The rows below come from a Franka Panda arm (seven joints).
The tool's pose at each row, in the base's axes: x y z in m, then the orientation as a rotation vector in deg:
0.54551, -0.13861, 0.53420, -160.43, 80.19, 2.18
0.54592, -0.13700, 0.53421, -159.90, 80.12, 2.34
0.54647, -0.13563, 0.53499, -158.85, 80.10, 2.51
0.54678, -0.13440, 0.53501, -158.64, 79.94, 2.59
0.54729, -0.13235, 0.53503, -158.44, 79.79, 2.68
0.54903, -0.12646, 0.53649, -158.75, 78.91, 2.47
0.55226, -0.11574, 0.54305, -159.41, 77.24, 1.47
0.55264, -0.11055, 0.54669, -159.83, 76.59, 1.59
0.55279, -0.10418, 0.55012, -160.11, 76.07, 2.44
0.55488, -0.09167, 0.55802, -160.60, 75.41, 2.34
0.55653, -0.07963, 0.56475, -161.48, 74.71, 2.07
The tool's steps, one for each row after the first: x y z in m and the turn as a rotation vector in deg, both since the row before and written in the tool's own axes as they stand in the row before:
-0.00104, -0.00129, 0.00002, 0.40, -0.32, 0.11
-0.00079, -0.00127, -0.00075, 0.80, -0.53, 0.28
-0.00080, -0.00098, 0.00003, 0.21, -0.16, -0.03
-0.00134, -0.00163, 0.00008, 0.19, -0.16, -0.03
-0.00376, -0.00494, -0.00115, 0.15, 0.06, -0.60
-0.00688, -0.00923, -0.00598, 0.40, 0.49, -1.17
-0.00397, -0.00365, -0.00336, -0.13, -0.04, -0.49
-0.00499, -0.00422, -0.00310, -0.28, -0.49, -0.37
-0.00872, -0.00976, -0.00721, -0.13, 0.12, -0.52
-0.00849, -0.00915, -0.00611, -0.39, 0.36, -0.65

